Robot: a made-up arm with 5 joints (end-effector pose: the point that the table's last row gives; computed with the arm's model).
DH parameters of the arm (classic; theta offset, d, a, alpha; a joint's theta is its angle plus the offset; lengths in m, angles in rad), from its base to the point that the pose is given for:
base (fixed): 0 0 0.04 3.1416
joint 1: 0 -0.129 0.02 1.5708
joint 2: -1.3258 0 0.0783 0
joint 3: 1.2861 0 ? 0
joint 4: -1.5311 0.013 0 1.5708
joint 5: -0.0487 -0.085 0 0
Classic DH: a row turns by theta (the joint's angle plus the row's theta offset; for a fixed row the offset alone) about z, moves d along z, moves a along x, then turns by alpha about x.
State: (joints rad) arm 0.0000 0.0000 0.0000 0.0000 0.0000
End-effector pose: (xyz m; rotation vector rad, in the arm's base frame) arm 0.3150 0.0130 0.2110 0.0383 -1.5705 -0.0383
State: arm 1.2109 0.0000 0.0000 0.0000 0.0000
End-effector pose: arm 0.1490 -0.2528 0.2110 -0.9105 -1.3865 -0.9770
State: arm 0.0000 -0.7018 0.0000 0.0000 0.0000
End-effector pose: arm 0.2018 0.0130 0.3562 0.0553 -2.2721 -0.0257
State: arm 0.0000 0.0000 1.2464 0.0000 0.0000
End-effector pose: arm 0.1599 0.0130 -0.0168 0.0079 -0.3243 -0.0483
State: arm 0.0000 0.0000 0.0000 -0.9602 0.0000
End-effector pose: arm 0.2787 0.0130 0.2806 0.0616 -2.5304 -0.0194
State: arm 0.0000 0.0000 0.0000 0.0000 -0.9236
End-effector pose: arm 0.3150 0.0130 0.2110 0.7581 -1.4345 -0.7581
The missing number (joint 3, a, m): 0.1511
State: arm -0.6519 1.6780 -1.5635 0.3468 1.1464
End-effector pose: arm 0.2867 0.2047 0.0529 -0.2762 -1.2185 1.5474
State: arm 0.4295 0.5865 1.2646 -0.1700 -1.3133
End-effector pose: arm 0.0750 -0.0017 -0.0495 -0.0569 0.1130 -1.7895
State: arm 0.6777 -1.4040 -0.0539 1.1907 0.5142
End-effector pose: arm 0.0803 -0.0158 0.3335 -0.9957 -1.5480 -0.1487
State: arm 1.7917 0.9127 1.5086 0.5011 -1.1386
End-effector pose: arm 0.0748 0.0955 0.0379 0.5624 1.8040 -2.3491
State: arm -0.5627 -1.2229 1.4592 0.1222 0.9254
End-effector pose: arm 0.1877 0.1085 0.1134 -0.2050 -1.2949 1.2466
